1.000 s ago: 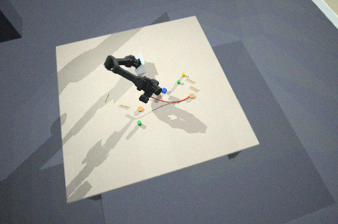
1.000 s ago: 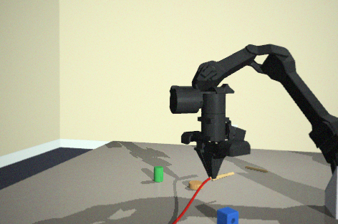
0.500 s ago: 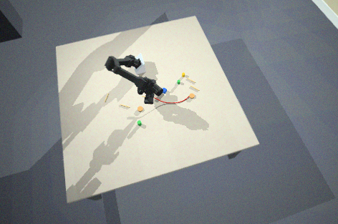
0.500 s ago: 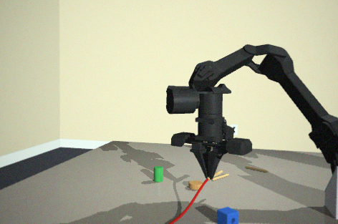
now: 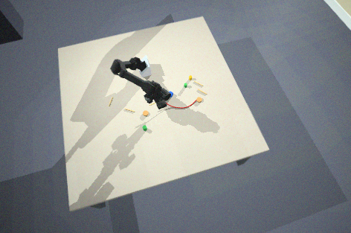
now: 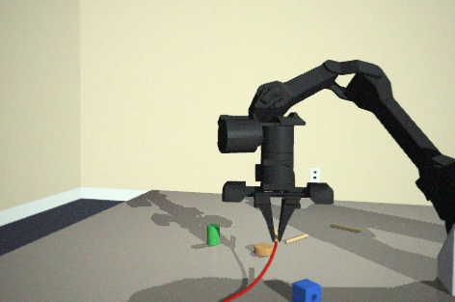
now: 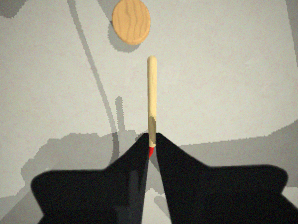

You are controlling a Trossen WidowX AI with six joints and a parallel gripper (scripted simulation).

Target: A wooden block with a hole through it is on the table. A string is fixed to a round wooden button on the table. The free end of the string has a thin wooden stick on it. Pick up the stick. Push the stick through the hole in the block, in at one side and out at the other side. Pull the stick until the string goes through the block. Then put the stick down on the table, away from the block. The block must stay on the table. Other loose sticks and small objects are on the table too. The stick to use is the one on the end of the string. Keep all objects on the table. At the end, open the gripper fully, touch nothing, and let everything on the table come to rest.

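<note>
Right now my gripper tip is 10 mm to the left of the thin wooden stick. From my gripper tip the other things lie so: wooden disc (100 mm to the right, 50 mm below, 40 mm ahead); then green cylinder (240 mm to the left, 100 mm behind, 40 mm below); then blue block (110 mm to the left, 60 mm behind, 40 mm below).
</note>
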